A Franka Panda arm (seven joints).
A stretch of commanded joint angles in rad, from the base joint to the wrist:
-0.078, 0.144, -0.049, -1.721, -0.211, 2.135, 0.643
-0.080, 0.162, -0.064, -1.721, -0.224, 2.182, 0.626
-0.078, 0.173, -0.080, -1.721, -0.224, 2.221, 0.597
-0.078, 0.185, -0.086, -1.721, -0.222, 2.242, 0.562
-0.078, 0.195, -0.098, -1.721, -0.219, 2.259, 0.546
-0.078, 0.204, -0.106, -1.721, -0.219, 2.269, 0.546
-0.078, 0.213, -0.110, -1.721, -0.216, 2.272, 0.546
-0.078, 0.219, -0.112, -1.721, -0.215, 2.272, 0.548
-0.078, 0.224, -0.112, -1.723, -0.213, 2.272, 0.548
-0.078, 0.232, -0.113, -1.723, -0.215, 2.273, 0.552
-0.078, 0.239, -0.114, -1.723, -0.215, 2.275, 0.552
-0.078, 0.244, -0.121, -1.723, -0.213, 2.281, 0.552
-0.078, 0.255, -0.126, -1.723, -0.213, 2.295, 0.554
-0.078, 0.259, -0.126, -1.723, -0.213, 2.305, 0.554
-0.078, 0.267, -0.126, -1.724, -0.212, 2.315, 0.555
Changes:
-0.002, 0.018, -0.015, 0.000, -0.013, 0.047, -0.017
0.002, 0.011, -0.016, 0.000, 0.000, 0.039, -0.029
0.000, 0.012, -0.006, 0.000, 0.002, 0.021, -0.035
0.000, 0.010, -0.012, 0.000, 0.003, 0.017, -0.016
0.000, 0.009, -0.008, 0.000, 0.000, 0.010, 0.000
0.000, 0.009, -0.004, 0.000, 0.003, 0.003, 0.000
0.000, 0.006, -0.002, 0.000, 0.001, 0.000, 0.002
0.000, 0.005, 0.000, -0.002, 0.002, 0.000, 0.000
0.000, 0.008, -0.001, 0.000, -0.002, 0.001, 0.004
0.000, 0.007, -0.001, 0.000, 0.000, 0.002, 0.000
0.000, 0.005, -0.007, 0.000, 0.002, 0.006, 0.000
0.000, 0.011, -0.005, 0.000, 0.000, 0.014, 0.002
0.000, 0.004, 0.000, 0.000, 0.000, 0.010, 0.000
0.000, 0.008, 0.000, -0.001, 0.001, 0.010, 0.001

